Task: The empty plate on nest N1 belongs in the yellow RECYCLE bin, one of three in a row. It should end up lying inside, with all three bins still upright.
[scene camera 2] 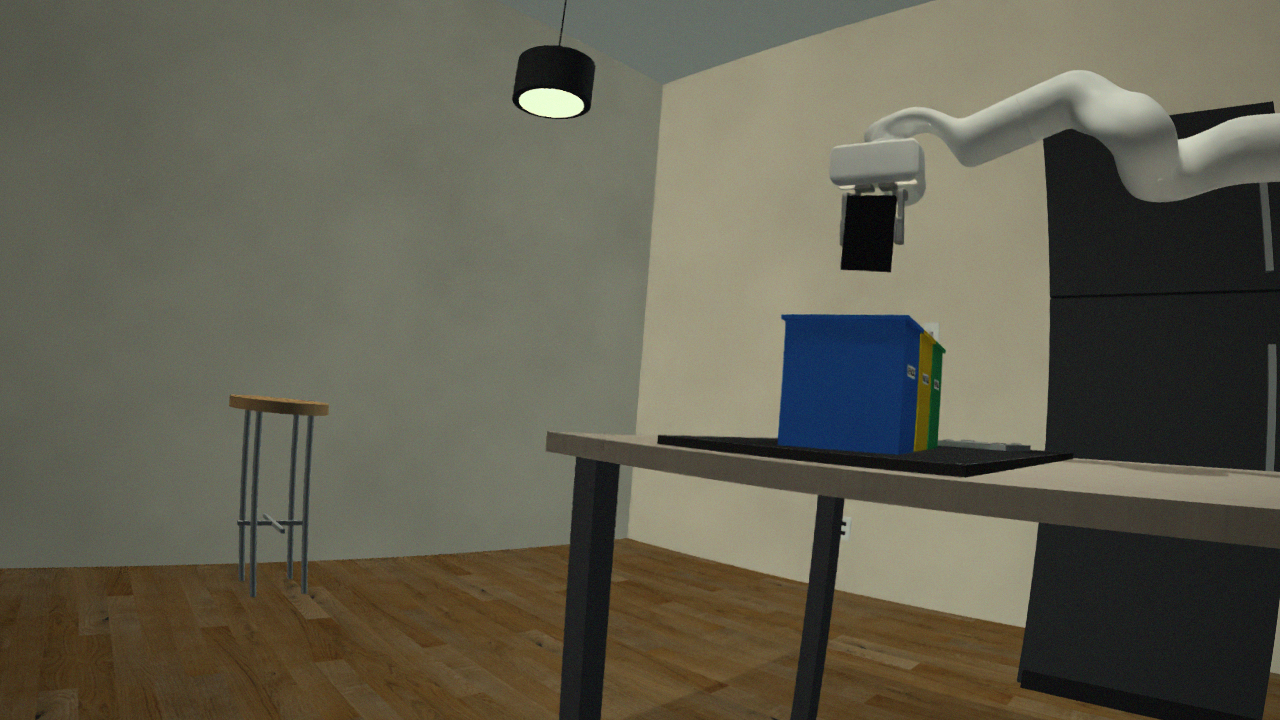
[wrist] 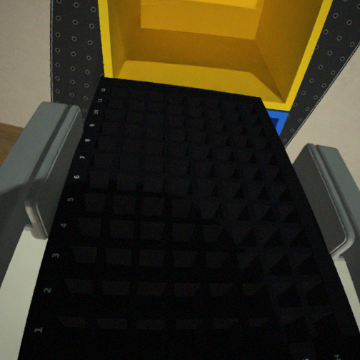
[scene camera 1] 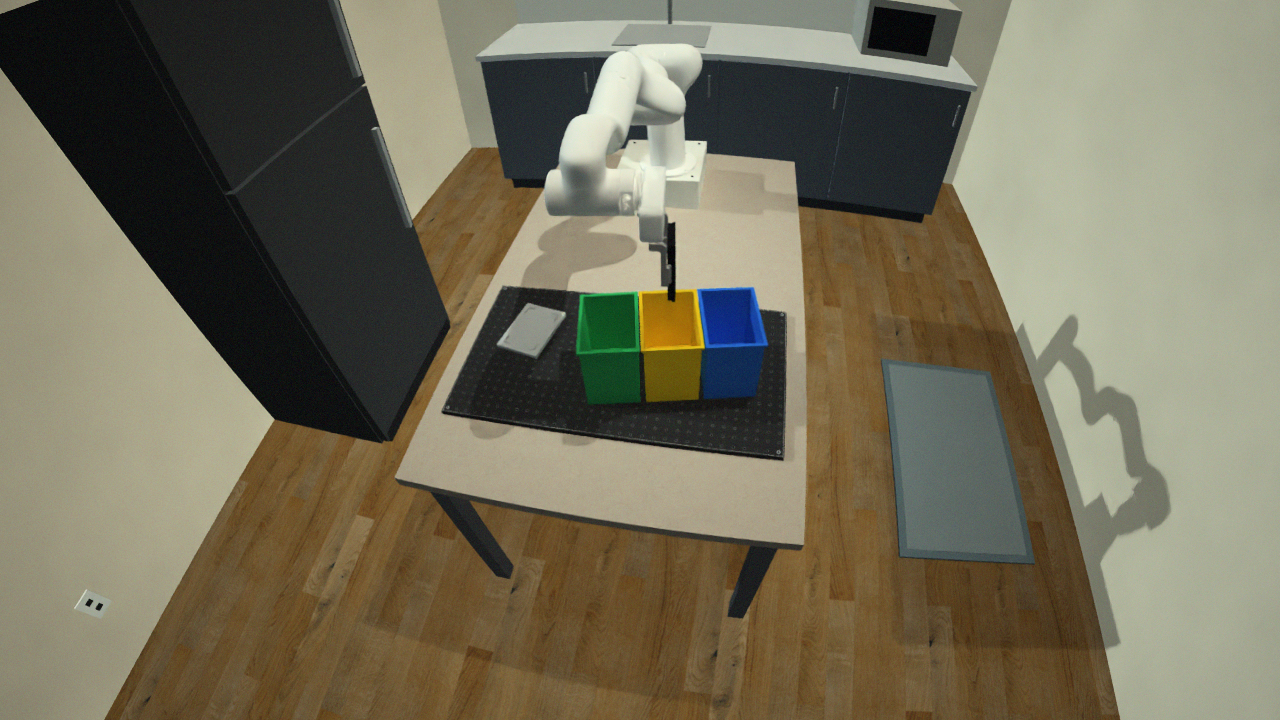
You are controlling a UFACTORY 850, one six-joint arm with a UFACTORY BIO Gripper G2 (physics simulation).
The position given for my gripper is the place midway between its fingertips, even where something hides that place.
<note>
I see my gripper (scene camera 2: 870, 244), a blue bin (scene camera 2: 850, 382) and a black plate (scene camera 2: 869, 223).
The blue bin shows as well in scene camera 1 (scene camera 1: 734, 338). The black plate is seen too in the wrist view (wrist: 181, 221). My gripper also shows in the wrist view (wrist: 194, 140).
</note>
